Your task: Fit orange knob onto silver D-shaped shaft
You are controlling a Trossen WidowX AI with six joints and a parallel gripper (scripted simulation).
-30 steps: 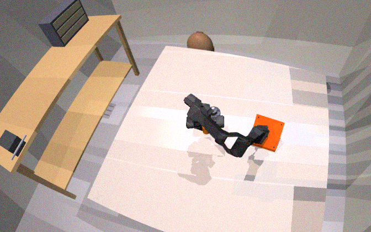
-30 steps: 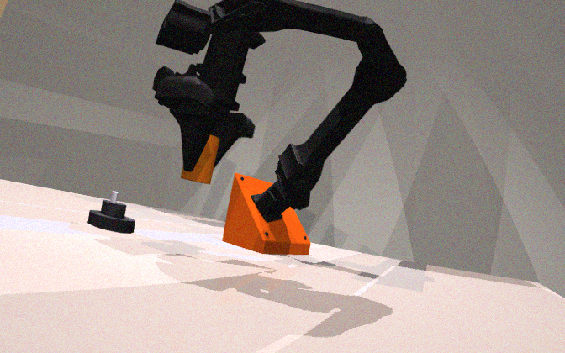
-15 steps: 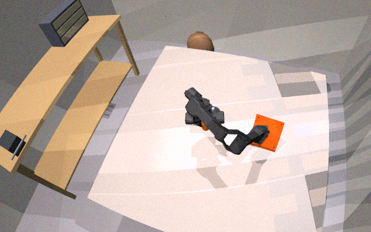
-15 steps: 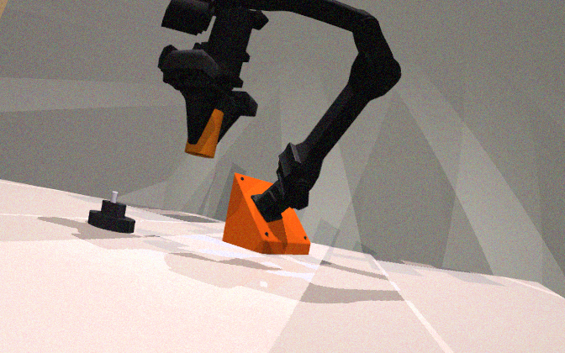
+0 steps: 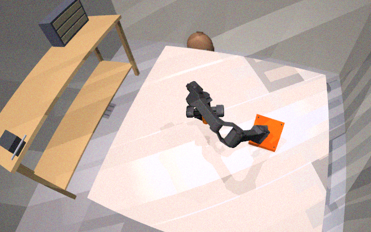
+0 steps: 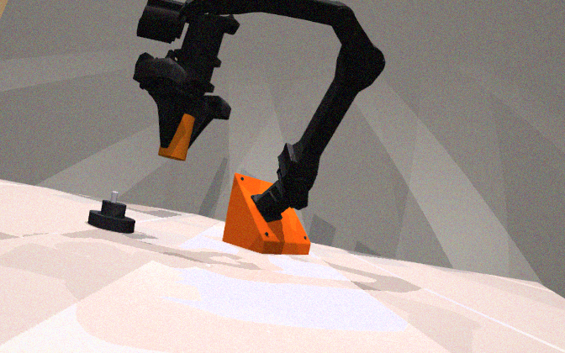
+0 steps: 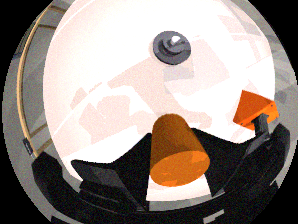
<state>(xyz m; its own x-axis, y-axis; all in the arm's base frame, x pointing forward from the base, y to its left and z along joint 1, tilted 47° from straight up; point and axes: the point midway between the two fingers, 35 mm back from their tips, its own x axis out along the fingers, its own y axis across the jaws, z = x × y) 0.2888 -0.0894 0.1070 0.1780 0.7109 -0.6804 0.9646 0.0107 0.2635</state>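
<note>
The round pedestal is 10 mm behind my gripper tip, 130 mm to the right of it and 110 mm below it. From my gripper tip the other things lie so: orange knob 30 mm above.
</note>
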